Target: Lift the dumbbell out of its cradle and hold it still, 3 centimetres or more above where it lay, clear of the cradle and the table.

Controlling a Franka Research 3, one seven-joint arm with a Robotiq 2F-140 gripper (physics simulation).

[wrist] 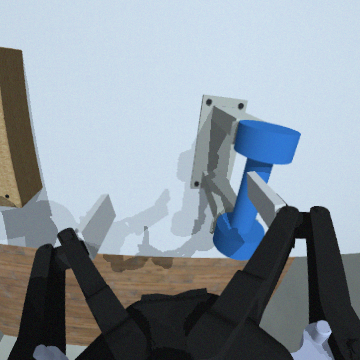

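Note:
A blue dumbbell (pixel 267 142) rests on the grey cradle (pixel 201 150), right of centre in the wrist view. Its thick round ends sit at the upper right and lower left, with the bar slanting between them. The cradle is a bolted plate with two arms reaching toward the dumbbell. My gripper (pixel 177 194) is open and empty. Its right fingertip pad overlaps the dumbbell's bar in the view and hides part of it; I cannot tell whether they touch. The left fingertip pad is far to the left, over the table near its edge.
A wooden block (pixel 25 130) with a dark hole in its face stands at the left edge of the view. The pale table (pixel 115 75) ends below the cradle, with brown wood planks (pixel 175 275) beyond its edge. Shadows fall left of the cradle.

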